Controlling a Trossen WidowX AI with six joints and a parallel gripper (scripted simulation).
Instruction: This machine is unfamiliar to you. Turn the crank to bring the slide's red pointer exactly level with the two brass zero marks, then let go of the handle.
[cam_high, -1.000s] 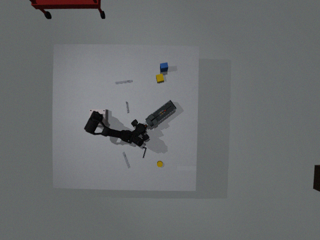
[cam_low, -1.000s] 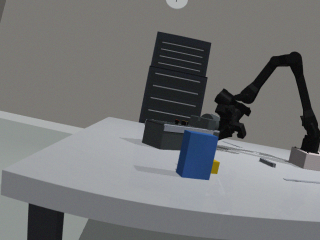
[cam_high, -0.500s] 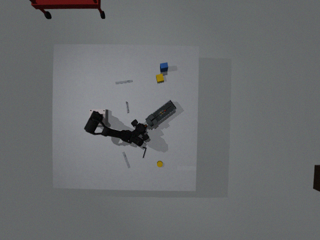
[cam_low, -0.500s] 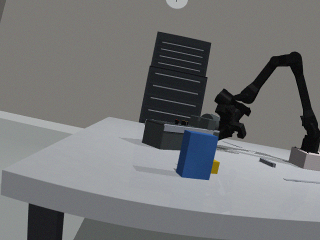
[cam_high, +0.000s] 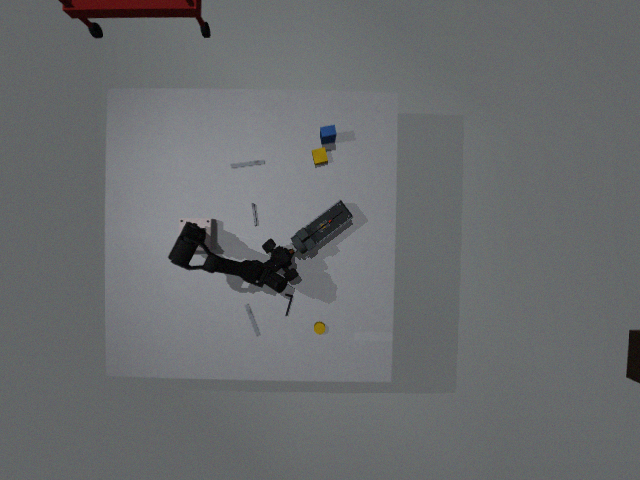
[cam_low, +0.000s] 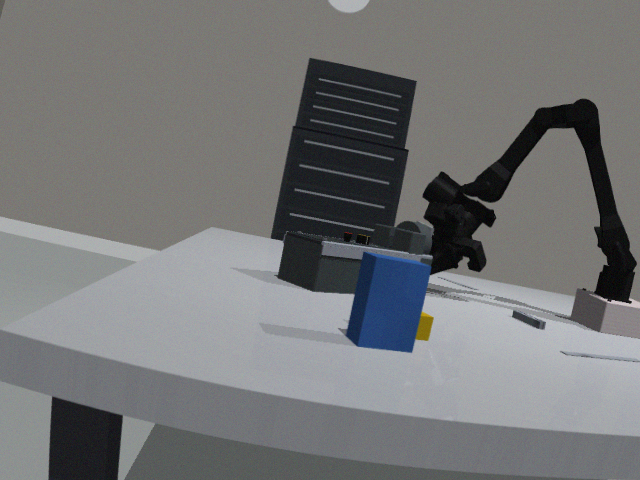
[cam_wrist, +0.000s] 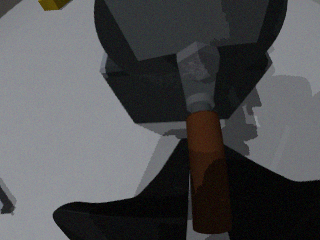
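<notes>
Now: the brown crank handle 1 cm behind my gripper tip, 1 cm to the right of it and 3 cm above it. The rest, counted from my gripper tip: red pointer (14 cm ahead, 15 cm to the left, 5 cm above); black hex key (1 cm ahead, 22 cm to the right, 3 cm below); yellow block (5 cm ahead, 42 cm to the left, 2 cm below).
</notes>
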